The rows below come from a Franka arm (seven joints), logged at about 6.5 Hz.
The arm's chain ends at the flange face. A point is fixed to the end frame.
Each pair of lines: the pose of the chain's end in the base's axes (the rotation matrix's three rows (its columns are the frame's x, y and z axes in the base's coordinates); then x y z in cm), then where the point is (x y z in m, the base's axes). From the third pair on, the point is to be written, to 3 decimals.
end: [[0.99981 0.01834 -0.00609], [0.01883 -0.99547 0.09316], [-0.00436 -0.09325 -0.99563]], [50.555 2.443 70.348]
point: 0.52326 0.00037 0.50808
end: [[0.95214 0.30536 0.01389], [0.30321 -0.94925 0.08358], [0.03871 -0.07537 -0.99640]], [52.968 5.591 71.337]
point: 0.56256 0.03712 0.51936
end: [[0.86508 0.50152 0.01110], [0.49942 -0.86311 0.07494], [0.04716 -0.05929 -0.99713]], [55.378 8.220 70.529]
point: 0.593 0.069 0.512
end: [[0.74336 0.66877 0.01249], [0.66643 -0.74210 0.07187], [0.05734 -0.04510 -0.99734]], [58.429 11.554 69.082]
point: 0.629 0.110 0.498
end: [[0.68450 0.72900 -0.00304], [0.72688 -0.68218 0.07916], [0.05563 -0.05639 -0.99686]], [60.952 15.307 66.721]
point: 0.652 0.152 0.474
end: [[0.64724 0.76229 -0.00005], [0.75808 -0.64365 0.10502], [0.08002 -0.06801 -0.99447]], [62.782 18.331 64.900]
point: 0.672 0.190 0.456
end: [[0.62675 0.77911 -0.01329], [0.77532 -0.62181 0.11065], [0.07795 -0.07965 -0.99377]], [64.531 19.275 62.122]
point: 0.687 0.202 0.428
